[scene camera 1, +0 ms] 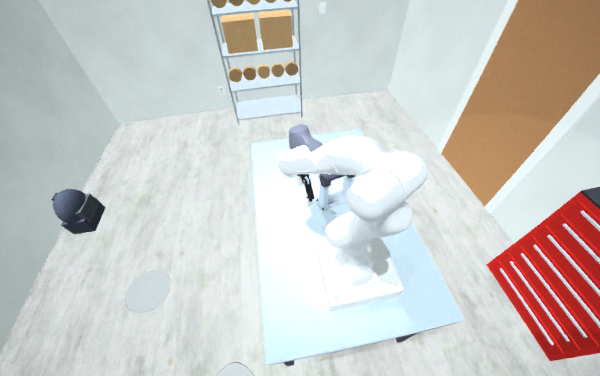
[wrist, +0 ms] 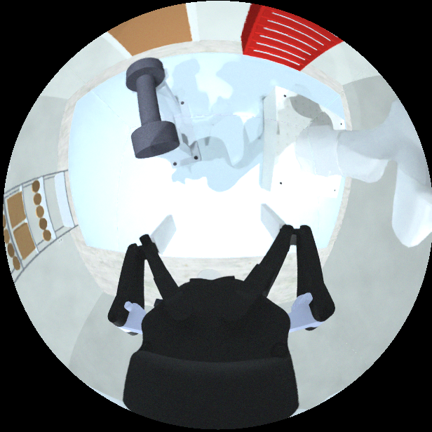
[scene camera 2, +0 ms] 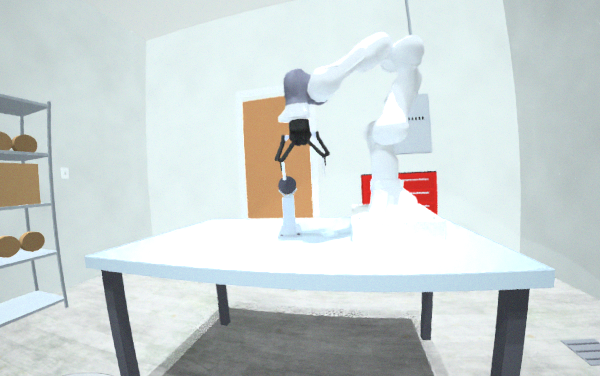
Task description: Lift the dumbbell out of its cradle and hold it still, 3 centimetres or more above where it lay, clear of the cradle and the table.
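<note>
My gripper (scene camera 2: 304,177), (wrist: 216,217) is visible, together with a dark dumbbell (wrist: 154,137) and a pale cradle (wrist: 170,109).
</note>
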